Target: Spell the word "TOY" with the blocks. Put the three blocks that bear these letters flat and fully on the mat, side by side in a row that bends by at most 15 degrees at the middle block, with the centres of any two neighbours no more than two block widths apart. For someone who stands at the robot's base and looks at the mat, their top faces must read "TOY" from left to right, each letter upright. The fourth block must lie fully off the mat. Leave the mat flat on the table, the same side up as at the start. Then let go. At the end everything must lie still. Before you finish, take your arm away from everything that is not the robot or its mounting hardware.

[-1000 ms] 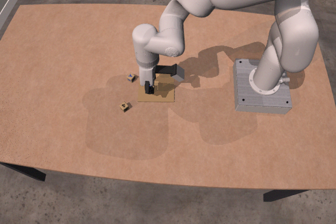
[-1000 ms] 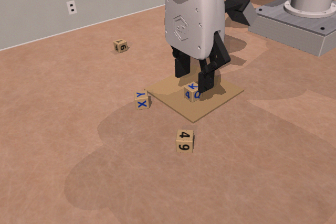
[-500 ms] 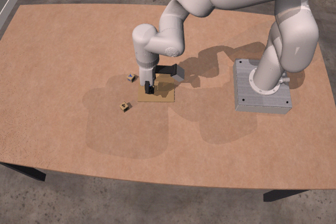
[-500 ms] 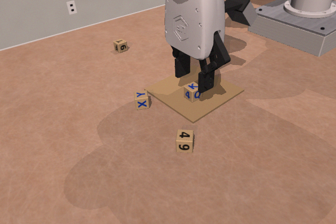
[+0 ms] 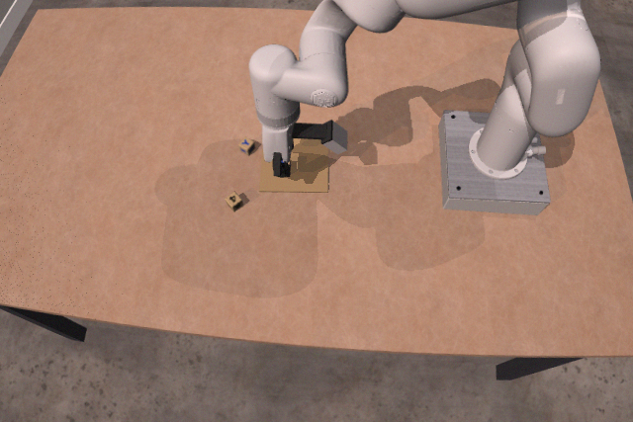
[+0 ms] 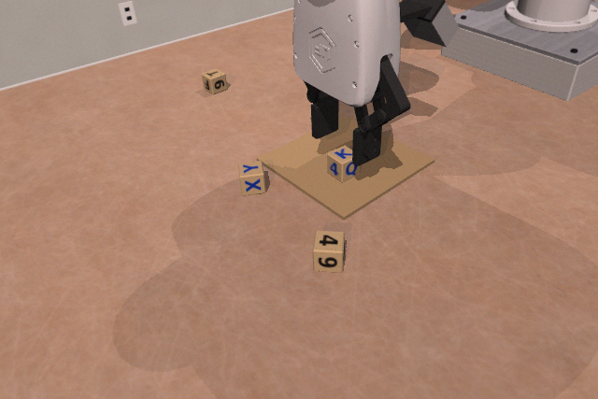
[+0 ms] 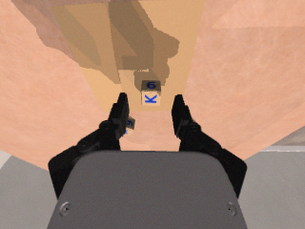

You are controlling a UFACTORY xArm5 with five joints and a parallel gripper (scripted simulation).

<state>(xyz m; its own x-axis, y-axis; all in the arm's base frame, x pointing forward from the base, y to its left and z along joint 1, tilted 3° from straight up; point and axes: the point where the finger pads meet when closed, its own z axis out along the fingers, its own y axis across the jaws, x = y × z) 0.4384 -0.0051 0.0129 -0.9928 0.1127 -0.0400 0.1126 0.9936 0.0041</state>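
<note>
Right now my hand is 4 cm above the O block. The rest, counted from my hand: tan mat 2 cm behind, 2 cm to the right, 5 cm below; then T block 3 cm behind, 28 cm to the right, 4 cm below.
</note>
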